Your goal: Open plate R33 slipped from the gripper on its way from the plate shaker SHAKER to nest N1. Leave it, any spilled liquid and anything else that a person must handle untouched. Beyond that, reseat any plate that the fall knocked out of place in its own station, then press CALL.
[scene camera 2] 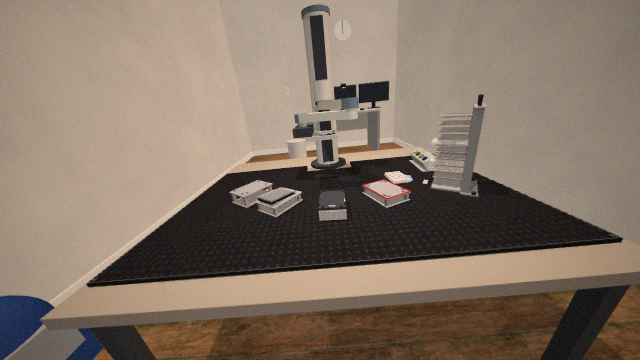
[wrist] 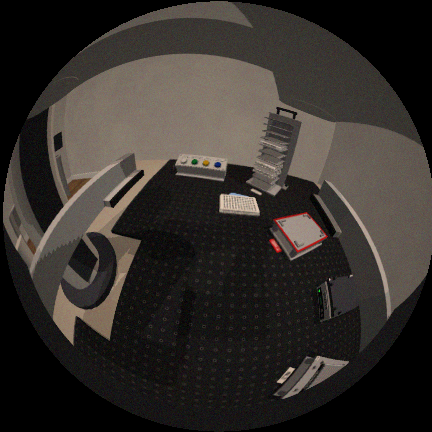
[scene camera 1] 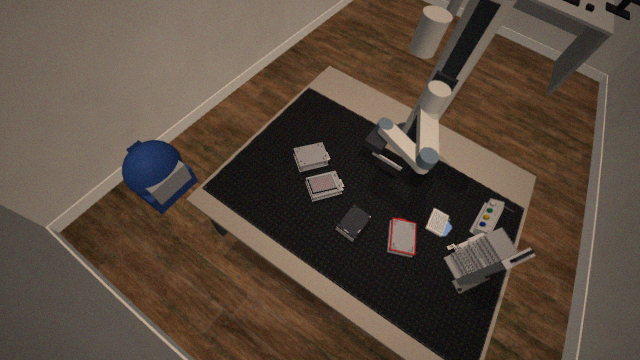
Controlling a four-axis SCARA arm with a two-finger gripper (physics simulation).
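Where they show: gripper, fingertip midpoint: (scene camera 2: 336, 133) (wrist: 230, 168); arm's base at its link origin: (scene camera 2: 328, 163) (wrist: 84, 268).
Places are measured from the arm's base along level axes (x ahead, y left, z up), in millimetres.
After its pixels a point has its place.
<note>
Plate R33 (scene camera 1: 438, 222) {y 339, x 419, z 23 mm} (scene camera 2: 397, 176) {y 333, x 432, z 29 mm} (wrist: 239, 204) {y 321, x 419, z 28 mm}, white with many wells, lies on the mat beside a pale blue spill (scene camera 1: 447, 229) (scene camera 2: 409, 178). The dark shaker (scene camera 1: 354, 222) {y -10, x 693, z 68 mm} (scene camera 2: 332, 201) {y -15, x 711, z 68 mm} (wrist: 345, 296) {y -24, x 672, z 68 mm} bears no plate. A grey nest (scene camera 1: 327, 196) {y -196, x 630, z 17 mm} (scene camera 2: 280, 207) {y -235, x 628, z 18 mm} holds a pinkish-topped plate (scene camera 1: 323, 183) {y -240, x 611, z 76 mm} with dark sides; I cannot tell whether it sits flat. The rack (scene camera 2: 472, 150) {y 530, x 642, z 192 mm} (wrist: 293, 155) {y 521, x 639, z 183 mm} holds several plates; one pale piece (scene camera 2: 445, 142) {y 472, x 565, z 214 mm} sticks out. The button box (scene camera 1: 487, 217) {y 527, x 281, z 84 mm} (scene camera 2: 422, 159) {y 509, x 323, z 71 mm} (wrist: 201, 167) {y 507, x 264, z 60 mm} has white, green, yellow and blue buttons; CALL is unreadable. My gripper (wrist: 230, 168) {y 43, x 355, z 261 mm} is open, raised above the mat.
A red-rimmed station (scene camera 1: 402, 237) {y 214, x 616, z 53 mm} (scene camera 2: 386, 191) {y 210, x 639, z 53 mm} (wrist: 300, 231) {y 201, x 590, z 53 mm} stands between the shaker and R33, with a red label (wrist: 275, 245) {y 176, x 517, z 15 mm}. Another grey nest (scene camera 1: 311, 155) {y -386, x 504, z 69 mm} (scene camera 2: 250, 193) {y -373, x 566, z 69 mm} stands at the far left in scene camera 2. The arm's column (scene camera 2: 320, 55) {y 6, x 77, z 663 mm} rises at the table's back. A blue bin (scene camera 1: 152, 167) stands off the table.
</note>
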